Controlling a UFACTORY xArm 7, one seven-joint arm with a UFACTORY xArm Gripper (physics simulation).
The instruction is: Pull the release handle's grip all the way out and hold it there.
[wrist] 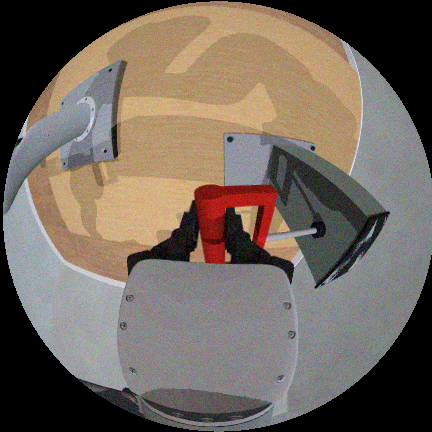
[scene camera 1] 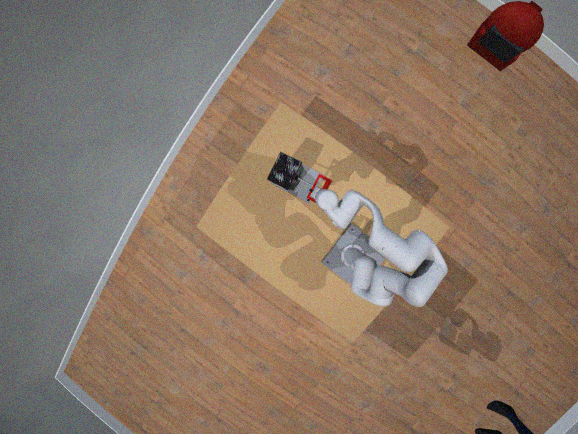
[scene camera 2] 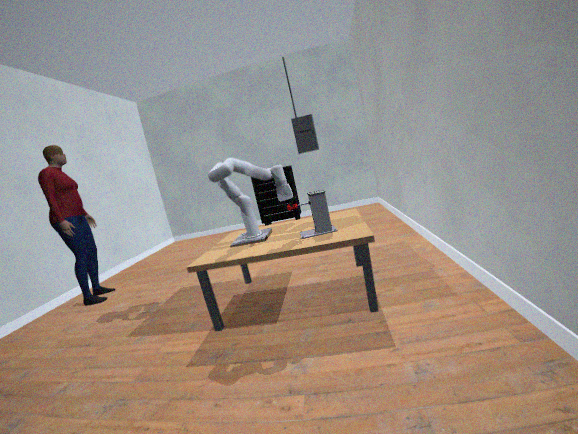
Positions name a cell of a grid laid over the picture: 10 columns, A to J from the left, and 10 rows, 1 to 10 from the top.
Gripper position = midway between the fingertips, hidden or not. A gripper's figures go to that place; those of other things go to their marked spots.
Labels:
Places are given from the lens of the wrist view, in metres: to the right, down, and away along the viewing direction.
my gripper (wrist: E5): -0.01, 0.00, 0.15
grey base plate (wrist: F4): 0.06, -0.13, 0.29

